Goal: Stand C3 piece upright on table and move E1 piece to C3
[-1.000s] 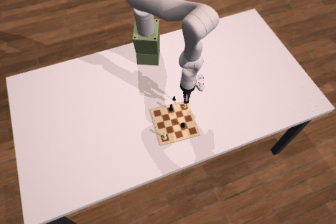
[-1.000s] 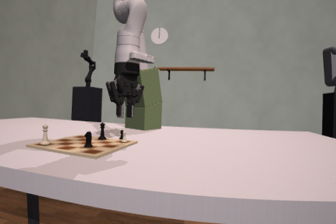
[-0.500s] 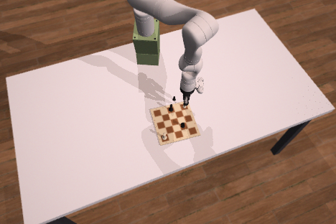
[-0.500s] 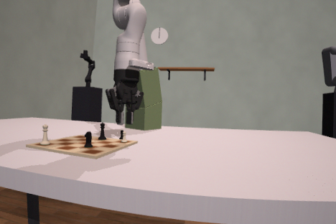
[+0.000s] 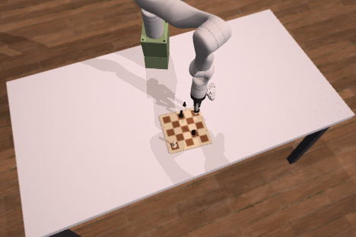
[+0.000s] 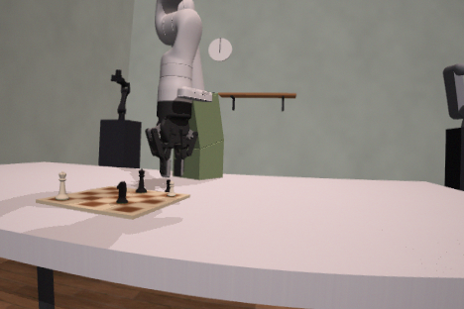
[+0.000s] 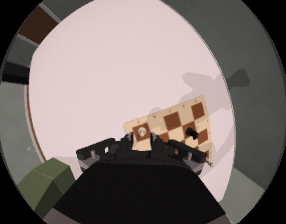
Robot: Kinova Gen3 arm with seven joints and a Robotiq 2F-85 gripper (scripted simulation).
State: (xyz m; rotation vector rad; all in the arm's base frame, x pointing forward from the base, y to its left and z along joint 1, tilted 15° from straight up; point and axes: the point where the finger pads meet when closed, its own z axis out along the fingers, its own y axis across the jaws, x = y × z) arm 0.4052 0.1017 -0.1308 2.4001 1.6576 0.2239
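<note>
My hand is 50 mm above the white pawn. From my hand the other things lie so: black pawn: 60 mm behind, 40 mm to the right, 50 mm below; then black piece: 80 mm to the right, 30 mm below; then chessboard: 70 mm ahead, 80 mm to the right, 60 mm below.
</note>
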